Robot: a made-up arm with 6 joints.
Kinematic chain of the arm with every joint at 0, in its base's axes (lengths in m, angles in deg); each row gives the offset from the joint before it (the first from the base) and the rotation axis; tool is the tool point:
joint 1: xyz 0 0 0.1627 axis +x
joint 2: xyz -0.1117 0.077 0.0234 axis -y
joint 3: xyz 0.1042 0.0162 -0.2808 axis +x
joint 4: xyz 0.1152 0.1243 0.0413 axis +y
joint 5: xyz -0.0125 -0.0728 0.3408 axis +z
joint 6: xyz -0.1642 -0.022 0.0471 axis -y
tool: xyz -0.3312 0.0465 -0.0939
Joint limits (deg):
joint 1: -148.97..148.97
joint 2: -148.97..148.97
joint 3: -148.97..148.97
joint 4: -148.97..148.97
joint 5: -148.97..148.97
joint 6: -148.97..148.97
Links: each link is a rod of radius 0.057 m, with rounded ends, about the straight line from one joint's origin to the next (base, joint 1, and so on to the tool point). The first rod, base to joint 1, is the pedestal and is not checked.
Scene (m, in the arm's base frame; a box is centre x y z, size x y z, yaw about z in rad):
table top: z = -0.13
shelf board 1: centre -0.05 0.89 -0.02 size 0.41 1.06 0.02 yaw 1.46
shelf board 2: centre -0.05 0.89 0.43 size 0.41 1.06 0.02 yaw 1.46
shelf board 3: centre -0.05 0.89 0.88 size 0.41 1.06 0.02 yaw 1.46
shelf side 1: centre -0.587 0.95 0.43 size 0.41 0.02 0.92 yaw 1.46
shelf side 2: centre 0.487 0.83 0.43 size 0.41 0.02 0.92 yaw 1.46
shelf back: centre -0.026 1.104 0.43 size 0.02 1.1 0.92 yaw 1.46
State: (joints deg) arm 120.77 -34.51 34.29 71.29 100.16 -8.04
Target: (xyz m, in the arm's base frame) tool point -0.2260 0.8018 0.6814
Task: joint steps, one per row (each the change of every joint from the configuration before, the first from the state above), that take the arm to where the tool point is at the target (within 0.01 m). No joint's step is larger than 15 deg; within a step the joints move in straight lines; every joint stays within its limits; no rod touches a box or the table.
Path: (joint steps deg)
1: 8.15 0.82 -8.21 -2.79 -6.21 13.87
2: 8.16 0.81 -8.21 -2.80 -6.21 13.86
3: 4.70 -7.31 12.28 11.53 11.39 -3.61
4: 4.69 -7.31 12.29 11.52 11.39 -3.62
5: -5.23 -1.25 2.34 0.36 1.38 -11.25
6: -5.23 -1.25 2.34 0.36 1.38 -11.26
7: -5.23 -1.25 2.34 0.36 1.37 -11.25
8: -5.24 -1.25 2.34 0.36 1.38 -11.25

